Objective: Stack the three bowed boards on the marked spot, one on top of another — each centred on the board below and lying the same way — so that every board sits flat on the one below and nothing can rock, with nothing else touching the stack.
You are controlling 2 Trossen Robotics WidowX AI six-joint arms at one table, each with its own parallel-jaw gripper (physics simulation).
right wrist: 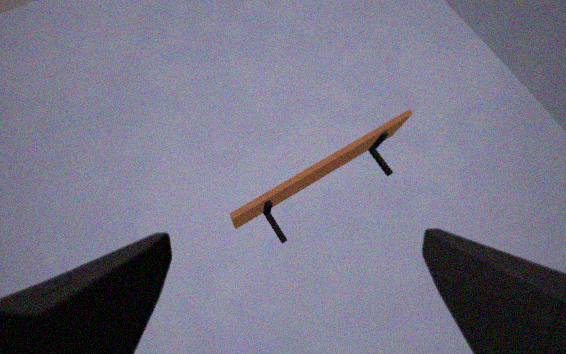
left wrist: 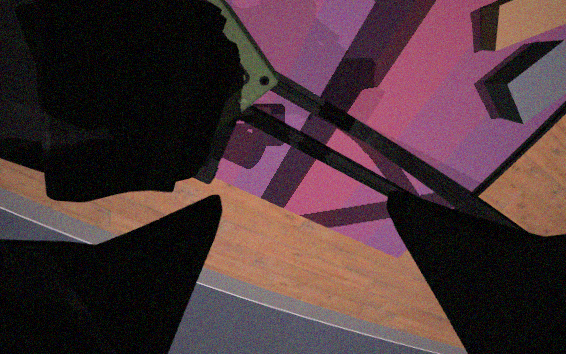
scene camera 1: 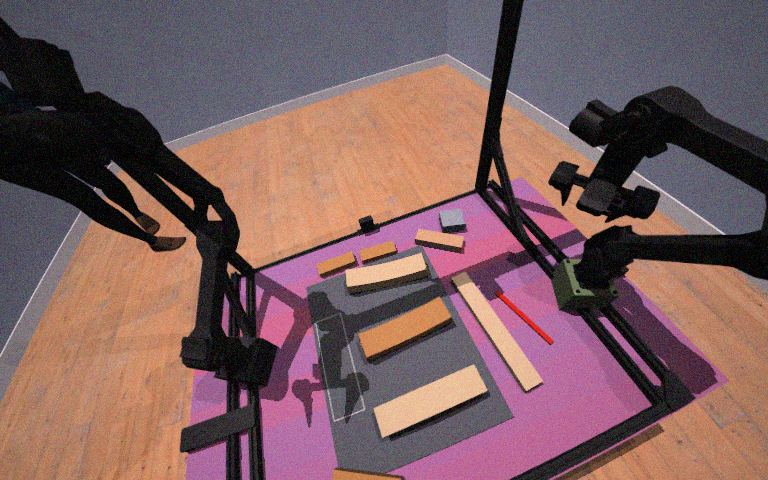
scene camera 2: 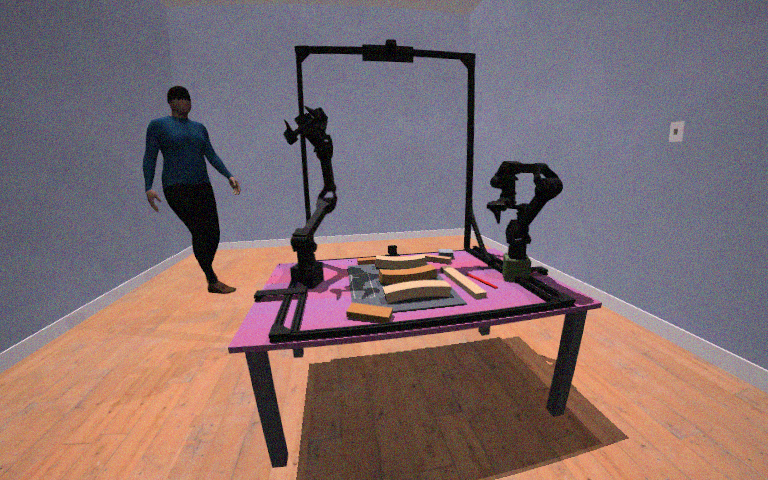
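Seen in the pictures: left gripper, fingertip midpoint: (left wrist: 304,201) (scene camera 1: 584,212); right gripper, fingertip midpoint: (right wrist: 297,243) (scene camera 2: 294,113); left arm's base, origin of the base link: (left wrist: 202,71) (scene camera 1: 590,276) (scene camera 2: 517,257); right arm's base, origin of the base link: (scene camera 1: 238,357) (scene camera 2: 306,264).
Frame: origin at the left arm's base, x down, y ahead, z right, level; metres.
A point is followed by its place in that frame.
Note:
Three bowed boards lie apart on the grey mat (scene camera 1: 464,421) {x 0.086, y 0.306, z -0.317 m}: a far pale one (scene camera 1: 386,273) {x 0.046, y 0.509, z 0.021 m} (scene camera 2: 400,261) {x 0.051, y 0.507, z 0.000 m} and a middle orange one (scene camera 1: 406,328) {x 0.049, y 0.442, z -0.133 m} (scene camera 2: 407,275) {x 0.054, y 0.440, z -0.162 m} with ends curving up, and a near pale one (scene camera 1: 431,400) {x 0.035, y 0.377, z -0.287 m} (scene camera 2: 416,290) {x 0.048, y 0.377, z -0.316 m} arched upward. The marked spot, a thin white outline (scene camera 1: 329,395) {x 0.086, y 0.620, z -0.298 m}, is at the mat's left and carries no board; arm shadows cross it. My left gripper (scene camera 1: 587,210) {x -0.116, y 0.034, z 0.101 m} (scene camera 2: 499,210) (left wrist: 304,201) {x -0.116, y 0.034, z 0.101 m} is open and empty, high at the right. My right gripper (scene camera 2: 296,114) {x -0.587, y 0.846, z -0.252 m} (right wrist: 297,243) {x -0.587, y 0.846, z -0.252 m} is open and empty, raised high at the left, outside scene camera 1's view.
A long pale plank (scene camera 1: 498,332) {x 0.071, y 0.217, z -0.123 m} and a red stick (scene camera 1: 523,317) {x 0.087, y 0.145, z -0.076 m} lie right of the mat. Small blocks (scene camera 1: 336,263) {x 0.069, y 0.678, z 0.064 m} (scene camera 1: 378,251) {x 0.071, y 0.549, z 0.113 m} (scene camera 1: 439,240) {x 0.066, y 0.358, z 0.154 m} and a grey block (scene camera 1: 452,219) {x 0.057, y 0.316, z 0.232 m} lie behind; an orange block (scene camera 2: 369,312) {x 0.067, y 0.497, z -0.472 m} lies in front. Black frame rails (scene camera 2: 421,328) {x 0.098, y 0.330, z -0.492 m} border the table. A person (scene camera 2: 186,152) stands behind left.

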